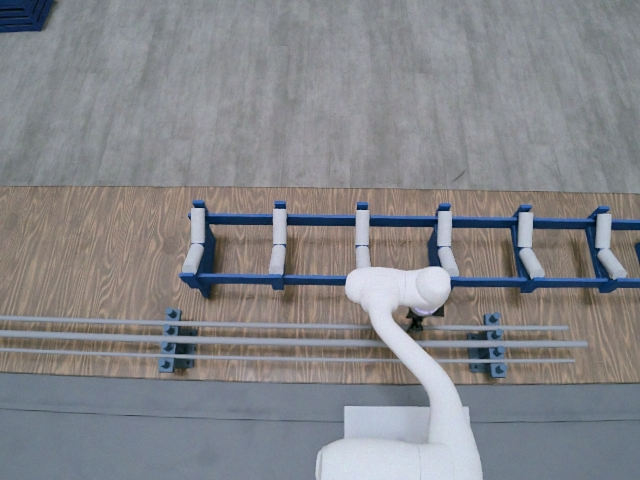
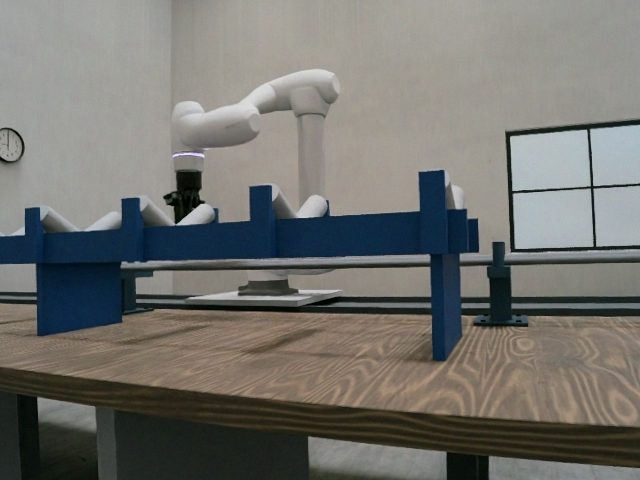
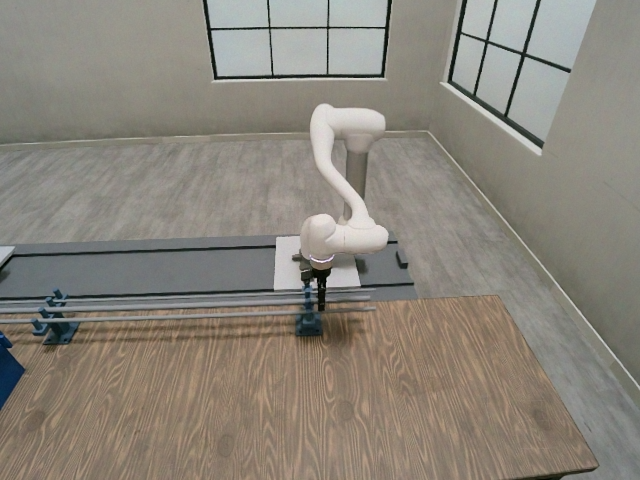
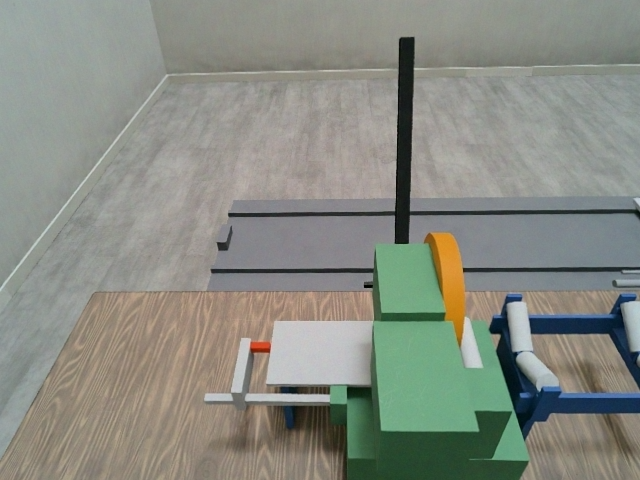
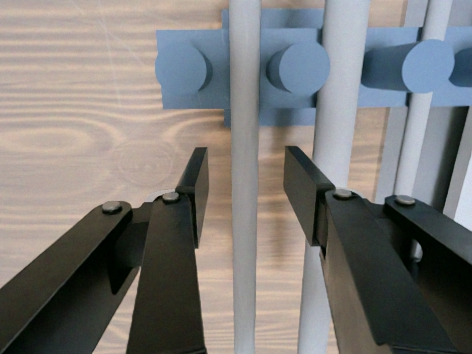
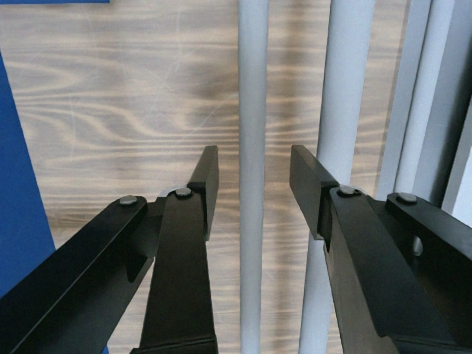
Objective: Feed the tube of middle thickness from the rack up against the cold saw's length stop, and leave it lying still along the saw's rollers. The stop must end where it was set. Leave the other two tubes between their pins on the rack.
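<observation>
The middle-thickness tube (image 1: pixel 310 326) (image 3: pixel 180 315) (image 5: pixel 245 300) (image 6: pixel 251 300) lies on the rack (image 1: pixel 186 360) (image 3: pixel 309 326) (image 5: pixel 217 42), nearest the rollers. Beside it lie the thickest tube (image 1: pixel 258 341) (image 5: pixel 345 50) (image 6: pixel 345 75) and the thinnest tube (image 1: pixel 289 358) (image 5: pixel 412 135) (image 6: pixel 425 100), between their pins. My left gripper (image 3: pixel 321 306) (image 5: pixel 246 167) is open, its fingers astride the middle-thickness tube beside a rack post, touching neither side. My right gripper (image 1: pixel 415 327) (image 6: pixel 254 165) is open astride the same tube, farther along. The length stop (image 4: pixel 241 366) stands on its bar at the saw's left.
The cold saw (image 4: pixel 413 377) has an orange blade guard (image 4: pixel 448 279) and a black upright lever (image 4: pixel 405 139). The blue roller frame (image 1: pixel 320 220) (image 2: pixel 336 237) with grey rollers (image 1: pixel 279 226) (image 4: pixel 519 325) runs parallel to the tubes. A pale outfeed table (image 4: pixel 320 353) lies between saw and stop.
</observation>
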